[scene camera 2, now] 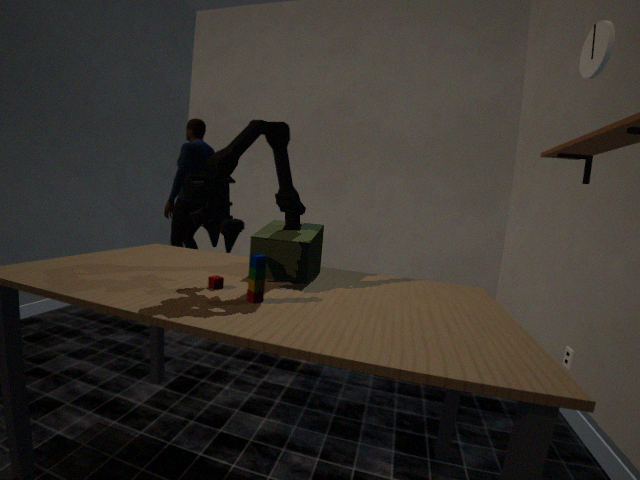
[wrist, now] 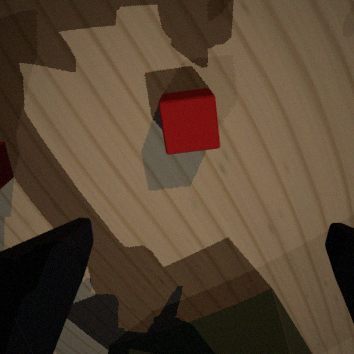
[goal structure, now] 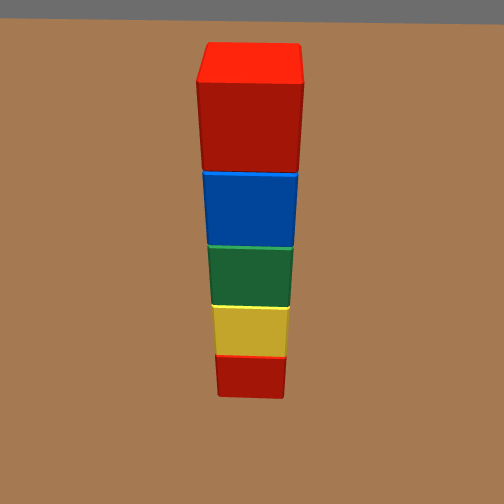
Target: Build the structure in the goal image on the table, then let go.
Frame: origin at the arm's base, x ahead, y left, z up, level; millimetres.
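Seen in the pictures: gripper, fingertip midpoint: [scene camera 2: 221, 249] [wrist: 214, 234]; arm's base, link origin: [scene camera 2: 292, 227].
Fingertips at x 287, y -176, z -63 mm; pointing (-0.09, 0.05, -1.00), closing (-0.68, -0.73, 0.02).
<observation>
Pixels of each thing's top centre, then the offset from my fingertips to it. "spot": a spot on its surface instead. Level surfaces: height alone.
- yellow cube, top centre: [scene camera 2: 256, 278] dx +109, dy +143, dz -50 mm
- green cube, top centre: [scene camera 2: 257, 267] dx +110, dy +143, dz -18 mm
- blue cube, top centre: [scene camera 2: 258, 255] dx +111, dy +144, dz +15 mm
- separate red cube, top centre: [wrist: 189, 125] [scene camera 2: 216, 277] dx +18, dy -6, dz -83 mm
- red surface, surface spot: [wrist: 4, 165] spot: dx +91, dy +128, dz -107 mm
- wooden table, surface height: dz -116 mm
A stack of four cubes stands upright on the table: a red cube [scene camera 2: 254, 297] at the bottom, then a yellow cube [scene camera 2: 255, 285], a green cube [scene camera 2: 256, 272] and a blue cube [scene camera 2: 257, 260] on top. A separate red cube [scene camera 2: 215, 282] [wrist: 190, 122] lies on the table, left of the stack in the scene view and above centre in the wrist view. My gripper [scene camera 2: 221, 248] [wrist: 214, 234] is open and empty, raised above the table near this loose cube. Part of another red surface [wrist: 4, 165] shows at the wrist view's left edge.
A green box [scene camera 2: 281, 253] [wrist: 235, 320] stands behind the stack, with the arm rising from behind it. The wooden table [scene camera 2: 413, 330] carries patchy shadows. A person [scene camera 2: 194, 155] stands behind the arm. A wall shelf [scene camera 2: 599, 140] is at the right.
</observation>
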